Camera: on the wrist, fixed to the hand. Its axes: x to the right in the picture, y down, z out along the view.
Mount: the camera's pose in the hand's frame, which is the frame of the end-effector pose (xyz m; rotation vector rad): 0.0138 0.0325 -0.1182 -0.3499 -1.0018 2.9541
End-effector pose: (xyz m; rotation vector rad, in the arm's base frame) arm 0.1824 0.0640 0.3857 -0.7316 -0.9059 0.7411
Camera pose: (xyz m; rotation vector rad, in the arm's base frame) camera 0.2836 0.0649 0.3152 0.8994 -0.0796 -1.9111
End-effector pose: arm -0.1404 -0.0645 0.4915 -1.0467 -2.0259 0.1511
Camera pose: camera -0.0394 -0.0630 0.5622 2.0280 -0.6493 -1.1186
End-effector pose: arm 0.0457 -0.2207 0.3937 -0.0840 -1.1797 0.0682
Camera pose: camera 0.1600 -0.1906 0.3583 1.6827 0.6443 -2.0328
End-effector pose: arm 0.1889 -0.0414 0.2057 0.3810 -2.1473 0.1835
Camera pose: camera 0.2624 0.0185 0.2846 2.2165 0.7883 -0.7458
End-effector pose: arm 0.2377 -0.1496 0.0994 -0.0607 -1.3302 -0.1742
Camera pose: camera 0.3596 -0.1358 0.0863 2.0218 0.6279 -1.9751
